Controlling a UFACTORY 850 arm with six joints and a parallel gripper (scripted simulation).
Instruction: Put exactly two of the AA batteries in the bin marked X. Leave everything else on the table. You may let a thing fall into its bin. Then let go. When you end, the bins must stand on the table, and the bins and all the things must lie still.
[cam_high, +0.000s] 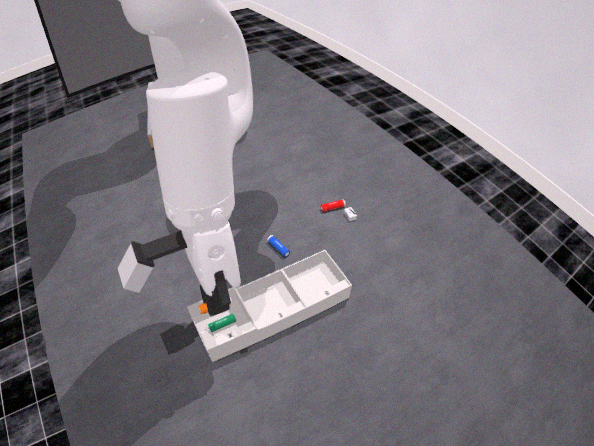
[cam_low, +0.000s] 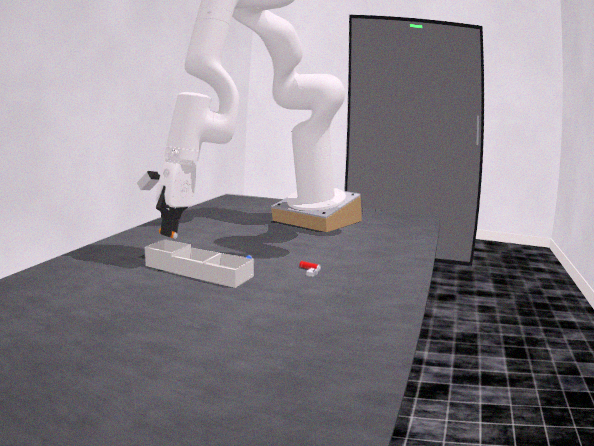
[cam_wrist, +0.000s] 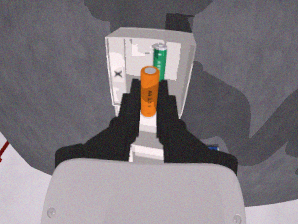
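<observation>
Right now the orange AA battery is 20 mm below my hand. The rest, counted from my hand: blue battery: 160 mm to the left, 100 mm behind, 80 mm below; then white three-compartment tray: 80 mm to the left, 70 mm below, 10 mm ahead; then green AA battery: 80 mm below.
</observation>
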